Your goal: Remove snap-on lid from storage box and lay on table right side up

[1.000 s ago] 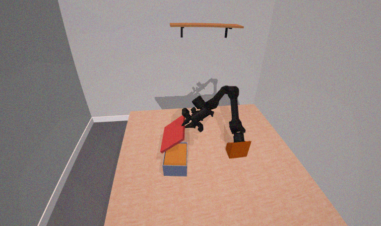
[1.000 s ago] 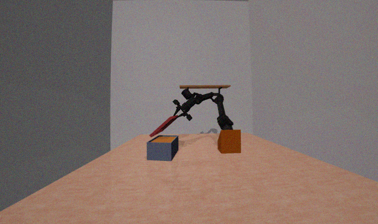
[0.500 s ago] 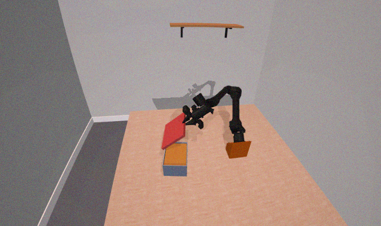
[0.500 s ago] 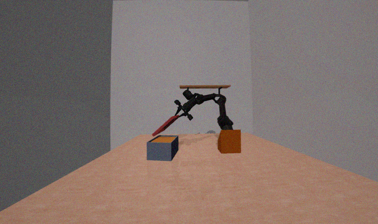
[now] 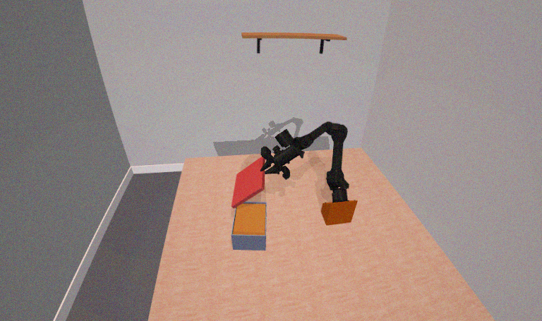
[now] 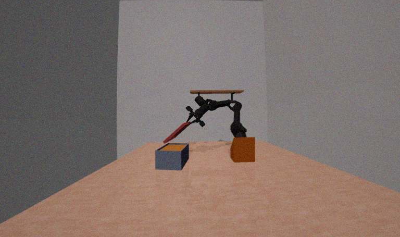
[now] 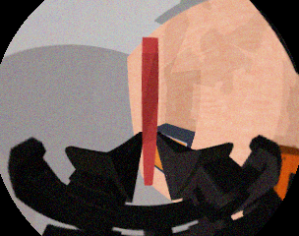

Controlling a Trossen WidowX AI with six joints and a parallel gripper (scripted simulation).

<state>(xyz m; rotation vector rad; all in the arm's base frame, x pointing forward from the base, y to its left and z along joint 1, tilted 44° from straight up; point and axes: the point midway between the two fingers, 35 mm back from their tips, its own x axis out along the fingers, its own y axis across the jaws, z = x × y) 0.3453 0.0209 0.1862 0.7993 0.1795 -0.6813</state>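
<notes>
Right now the red lid is 7 cm ahead of my gripper tip and 5 cm below it. Round my gripper tip: storage box 7 cm ahead, 17 cm to the left, 18 cm below.
</notes>
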